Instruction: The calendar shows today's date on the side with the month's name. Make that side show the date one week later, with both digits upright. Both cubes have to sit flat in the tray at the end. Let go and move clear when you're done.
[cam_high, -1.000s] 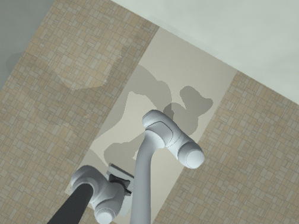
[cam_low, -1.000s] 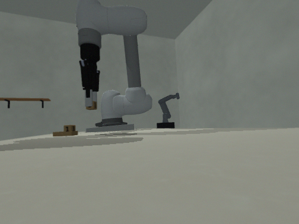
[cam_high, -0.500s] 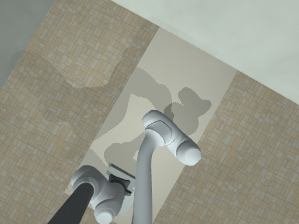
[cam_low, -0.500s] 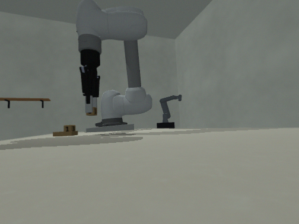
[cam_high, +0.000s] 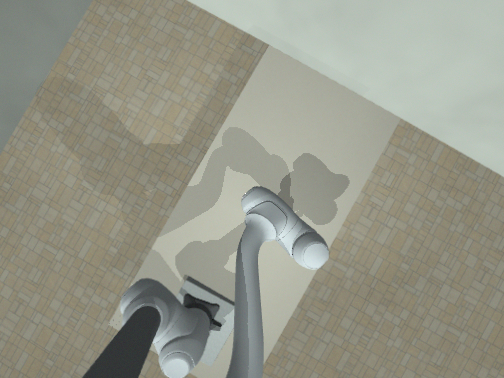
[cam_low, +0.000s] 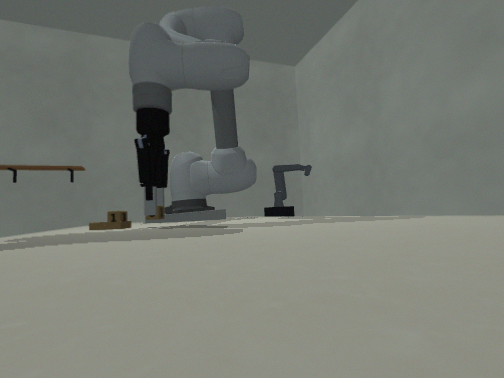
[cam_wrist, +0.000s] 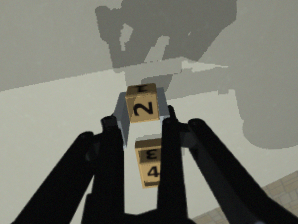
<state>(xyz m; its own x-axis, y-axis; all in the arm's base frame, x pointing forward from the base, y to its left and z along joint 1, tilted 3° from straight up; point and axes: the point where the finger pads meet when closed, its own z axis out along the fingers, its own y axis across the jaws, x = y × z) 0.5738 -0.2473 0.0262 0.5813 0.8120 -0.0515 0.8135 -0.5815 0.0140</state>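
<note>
My hand is 6 cm past the tray, 9 cm to the left of it and 5 cm above it. From my hand the other things lie so: wooden cube: 3 cm below.
</note>
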